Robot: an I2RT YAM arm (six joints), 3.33 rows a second.
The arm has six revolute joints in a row. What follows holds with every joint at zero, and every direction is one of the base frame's.
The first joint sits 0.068 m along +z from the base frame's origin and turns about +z.
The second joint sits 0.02 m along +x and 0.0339 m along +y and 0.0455 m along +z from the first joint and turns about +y.
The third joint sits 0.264 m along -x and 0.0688 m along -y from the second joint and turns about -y.
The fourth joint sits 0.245 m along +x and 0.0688 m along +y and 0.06 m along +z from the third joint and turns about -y.
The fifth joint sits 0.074 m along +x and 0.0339 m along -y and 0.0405 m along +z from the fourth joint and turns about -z.
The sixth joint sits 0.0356 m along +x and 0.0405 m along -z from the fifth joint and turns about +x.
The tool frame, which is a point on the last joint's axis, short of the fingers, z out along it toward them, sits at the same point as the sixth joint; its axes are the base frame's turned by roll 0, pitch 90 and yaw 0 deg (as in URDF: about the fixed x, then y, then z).
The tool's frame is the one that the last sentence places.
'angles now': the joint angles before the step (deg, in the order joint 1, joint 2, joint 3, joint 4, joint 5, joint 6). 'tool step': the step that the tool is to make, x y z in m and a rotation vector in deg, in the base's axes. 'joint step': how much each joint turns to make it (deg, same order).
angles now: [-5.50 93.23 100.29 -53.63 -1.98 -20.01]
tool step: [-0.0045 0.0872 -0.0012 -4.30 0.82 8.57]
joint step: [15.32 0.01 0.03 -1.06 7.72 2.04]
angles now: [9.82 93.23 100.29 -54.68 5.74 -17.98]
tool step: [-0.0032 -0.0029 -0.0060 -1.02 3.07 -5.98]
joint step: [0.05 0.33 -0.03 -3.43 4.28 4.32]
